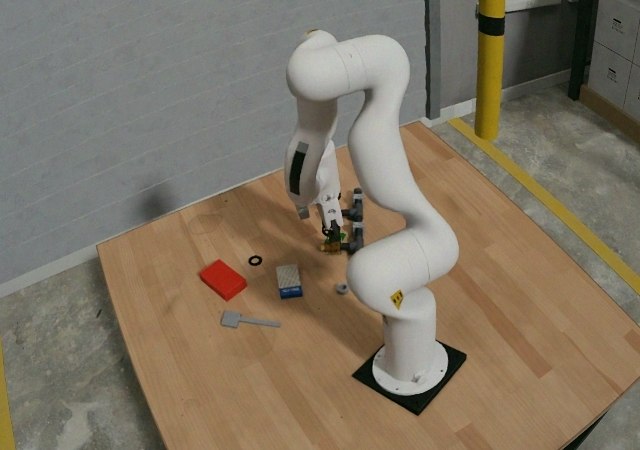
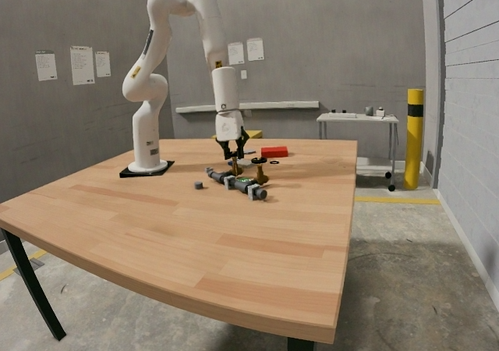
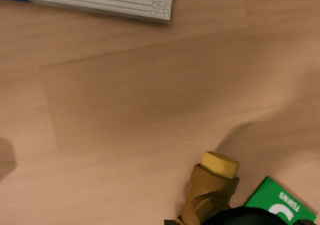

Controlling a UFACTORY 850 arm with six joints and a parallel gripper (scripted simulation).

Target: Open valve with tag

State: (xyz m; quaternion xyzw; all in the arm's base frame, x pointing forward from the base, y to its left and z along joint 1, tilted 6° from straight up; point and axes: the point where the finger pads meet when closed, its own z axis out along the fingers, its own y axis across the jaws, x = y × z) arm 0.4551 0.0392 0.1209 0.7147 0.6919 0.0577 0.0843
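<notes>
Right now the green tag is 90 mm below my hand, 50 mm ahead of it and 30 mm to the right of it. The rest, counted from my hand: red block 330 mm to the left, 80 mm below; grey paddle-shaped tool 300 mm to the left, 160 mm behind, 90 mm below; blue-and-grey box 150 mm to the left, 80 mm below, 70 mm behind.
</notes>
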